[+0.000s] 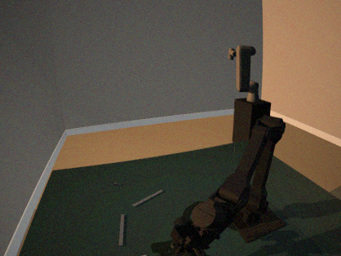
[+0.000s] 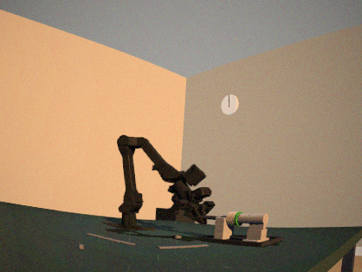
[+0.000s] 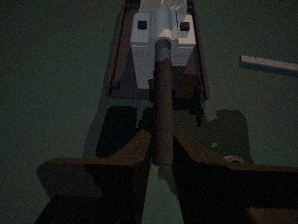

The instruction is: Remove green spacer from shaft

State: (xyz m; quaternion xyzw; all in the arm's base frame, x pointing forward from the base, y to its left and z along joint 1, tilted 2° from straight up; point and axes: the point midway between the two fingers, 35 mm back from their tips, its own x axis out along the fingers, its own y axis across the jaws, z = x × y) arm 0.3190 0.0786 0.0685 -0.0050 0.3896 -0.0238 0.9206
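Right now my gripper tip is 60 mm short of the shaft and 20 mm below it. The rest, counted from my gripper tip: tan spacer 130 mm ahead, 20 mm above, 10 mm to the right; then green spacer 150 mm ahead, 20 mm above, 10 mm to the right.
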